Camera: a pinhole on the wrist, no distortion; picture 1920 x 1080 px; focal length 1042.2 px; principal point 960.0 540.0 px. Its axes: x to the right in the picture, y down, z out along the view. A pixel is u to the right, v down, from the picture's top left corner.
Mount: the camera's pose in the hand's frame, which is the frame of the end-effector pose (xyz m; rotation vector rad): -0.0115 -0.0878 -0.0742 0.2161 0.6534 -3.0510
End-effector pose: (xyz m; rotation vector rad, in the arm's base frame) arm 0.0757 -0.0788 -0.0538 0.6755 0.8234 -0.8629
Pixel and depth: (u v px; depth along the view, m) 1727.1 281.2 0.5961
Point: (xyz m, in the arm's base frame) -0.1372 -0.3343 0.5962
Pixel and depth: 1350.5 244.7 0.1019
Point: -0.0287 -0.1236 -0.0061
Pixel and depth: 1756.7 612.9 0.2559
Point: -0.1520 -0.1851 0.1720
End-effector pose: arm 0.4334 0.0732 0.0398 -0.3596 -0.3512 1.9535
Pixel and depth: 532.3 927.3 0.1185
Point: 0.5627 0.1613 0.1287
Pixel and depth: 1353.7 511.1 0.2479
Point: 0.5803 0.0064 0.2523
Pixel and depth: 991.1 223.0 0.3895
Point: 0.4480 0.0280 0.3980
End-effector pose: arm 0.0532 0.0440 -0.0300 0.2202 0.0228 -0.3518
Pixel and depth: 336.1 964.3 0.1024
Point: 0.0302 -0.1251 -0.0581
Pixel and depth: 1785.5 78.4 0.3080
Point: -0.2610 0.0183 0.1905
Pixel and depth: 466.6 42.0 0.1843
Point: 0.0660 -0.0793 0.0862
